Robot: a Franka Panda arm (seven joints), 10 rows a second.
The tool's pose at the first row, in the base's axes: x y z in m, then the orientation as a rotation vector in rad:
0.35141 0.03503 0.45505 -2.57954 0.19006 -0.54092
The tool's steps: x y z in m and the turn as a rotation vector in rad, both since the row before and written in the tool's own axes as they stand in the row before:
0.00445 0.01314 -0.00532 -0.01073 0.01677 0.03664
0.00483 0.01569 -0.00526 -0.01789 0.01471 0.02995
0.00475 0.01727 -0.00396 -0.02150 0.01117 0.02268
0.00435 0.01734 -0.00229 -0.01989 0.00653 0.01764
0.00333 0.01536 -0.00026 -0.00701 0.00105 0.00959
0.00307 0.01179 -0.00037 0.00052 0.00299 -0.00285
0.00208 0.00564 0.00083 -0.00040 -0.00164 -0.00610
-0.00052 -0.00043 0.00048 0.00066 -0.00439 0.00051
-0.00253 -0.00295 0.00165 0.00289 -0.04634 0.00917
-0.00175 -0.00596 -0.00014 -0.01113 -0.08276 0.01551
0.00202 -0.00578 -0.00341 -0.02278 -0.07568 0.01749
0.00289 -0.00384 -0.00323 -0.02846 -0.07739 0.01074
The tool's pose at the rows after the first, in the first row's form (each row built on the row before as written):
0.35284 0.02026 0.45432 -2.57735 0.24609 -0.54967
0.35384 0.00317 0.45232 -2.58337 0.29541 -0.55809
0.35452 -0.01477 0.44854 -2.59504 0.33580 -0.56434
0.35500 -0.03205 0.44343 -2.60723 0.36788 -0.56621
0.35535 -0.04658 0.43745 -2.61058 0.38317 -0.56405
0.35586 -0.05799 0.43319 -2.61047 0.38026 -0.56899
0.35710 -0.06330 0.43054 -2.61318 0.37205 -0.56884
0.35693 -0.06258 0.43018 -2.61322 0.37107 -0.56287
0.35592 -0.05856 0.42939 -2.61556 0.36702 -0.49851
0.35531 -0.05288 0.43184 -2.63245 0.36380 -0.38272
0.35717 -0.04988 0.43790 -2.65548 0.36821 -0.27392
0.35991 -0.04871 0.44287 -2.68210 0.36394 -0.16314

